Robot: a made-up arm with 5 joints.
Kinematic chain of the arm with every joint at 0, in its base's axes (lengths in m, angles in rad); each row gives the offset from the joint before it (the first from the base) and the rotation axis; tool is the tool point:
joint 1: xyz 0 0 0.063 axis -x
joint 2: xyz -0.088 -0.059 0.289 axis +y
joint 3: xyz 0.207 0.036 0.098 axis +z
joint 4: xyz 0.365 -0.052 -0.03 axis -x
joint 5: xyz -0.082 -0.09 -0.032 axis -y
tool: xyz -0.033 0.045 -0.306
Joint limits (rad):
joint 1: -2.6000..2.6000
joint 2: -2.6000..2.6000
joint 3: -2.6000..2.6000
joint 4: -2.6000..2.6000
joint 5: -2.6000..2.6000
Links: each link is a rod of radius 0.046 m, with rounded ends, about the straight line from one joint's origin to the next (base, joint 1, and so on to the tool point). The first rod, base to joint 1, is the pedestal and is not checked.
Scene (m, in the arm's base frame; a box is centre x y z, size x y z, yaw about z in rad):
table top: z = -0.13
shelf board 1: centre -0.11 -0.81 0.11 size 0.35 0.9 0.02 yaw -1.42
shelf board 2: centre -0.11 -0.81 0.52 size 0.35 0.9 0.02 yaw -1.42
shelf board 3: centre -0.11 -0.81 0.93 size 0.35 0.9 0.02 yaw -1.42
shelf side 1: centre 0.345 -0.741 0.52 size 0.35 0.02 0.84 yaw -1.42
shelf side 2: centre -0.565 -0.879 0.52 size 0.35 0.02 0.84 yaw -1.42
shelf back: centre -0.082 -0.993 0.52 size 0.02 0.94 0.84 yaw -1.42
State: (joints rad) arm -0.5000 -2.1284 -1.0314 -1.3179 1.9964
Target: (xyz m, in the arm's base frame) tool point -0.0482 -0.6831 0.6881
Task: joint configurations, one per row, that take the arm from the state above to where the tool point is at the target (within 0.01 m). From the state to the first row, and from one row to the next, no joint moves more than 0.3 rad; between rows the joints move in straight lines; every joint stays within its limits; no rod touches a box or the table.
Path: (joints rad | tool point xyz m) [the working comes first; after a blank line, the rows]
Joints at the target: -0.1765 -1.4144 -0.9860 -1.4003 1.9098
Straight joint move there: touches shelf board 2.

1: -0.2956 -2.2839 -1.0880 -1.0466 2.1976 | -0.3544 -0.7018 0.3304
2: -0.0912 -2.4393 -1.1446 -0.7752 2.3988 | -0.3691 -0.6022 0.3282
3: 0.1132 -2.5948 -1.2012 -0.5039 2.6000 | -0.3759 -0.5055 0.3132
4: 0.1448 -2.3464 -1.2231 -0.6926 2.5120 | -0.3461 -0.5093 0.4210
5: 0.1764 -2.0980 -1.2449 -0.8814 2.4239 | -0.2966 -0.5031 0.5160
6: 0.2081 -1.8496 -1.2667 -1.0701 2.3359 | -0.2325 -0.4894 0.5935
7: 0.2397 -1.6012 -1.2885 -1.2588 2.2478 | -0.1595 -0.4715 0.6510
8: 0.2713 -1.3529 -1.3103 -1.4475 2.1598 | -0.0833 -0.4521 0.6881
9: 0.0474 -1.3836 -1.1482 -1.4239 2.0348 | -0.0624 -0.5692 0.7004
10: -0.1765 -1.4144 -0.9860 -1.4003 1.9098 | -0.0482 -0.6831 0.6881

